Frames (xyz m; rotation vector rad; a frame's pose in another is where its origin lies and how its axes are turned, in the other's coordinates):
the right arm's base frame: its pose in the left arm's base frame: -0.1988 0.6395 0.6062 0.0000 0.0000 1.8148
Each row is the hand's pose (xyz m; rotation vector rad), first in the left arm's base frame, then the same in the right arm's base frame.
Working: the left arm's base frame: its pose in the right arm's base frame: -0.6686 -0.0384 -0.6062 0.0000 0.0000 -1.8148

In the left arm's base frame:
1: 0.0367 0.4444 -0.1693 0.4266 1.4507 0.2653
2: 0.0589 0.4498 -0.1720 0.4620 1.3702 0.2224
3: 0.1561 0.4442 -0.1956 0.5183 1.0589 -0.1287
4: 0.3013 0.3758 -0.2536 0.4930 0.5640 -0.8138
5: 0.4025 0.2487 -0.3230 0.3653 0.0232 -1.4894
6: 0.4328 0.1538 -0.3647 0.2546 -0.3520 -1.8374
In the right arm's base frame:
1: -0.2462 -0.1814 -0.7755 1.5130 0.5997 -1.1732
2: -0.2463 -0.2042 -0.7782 1.4816 0.5211 -1.2461
3: -0.2753 -0.2972 -0.8018 1.3362 0.2823 -1.6981
4: -0.3767 -0.4216 -0.8598 0.9827 -0.0540 -2.5132
5: -0.5245 -0.4891 -0.9292 -0.3277 0.3685 2.9251
6: -0.6239 -0.4956 -0.9709 0.1401 0.4850 2.5667

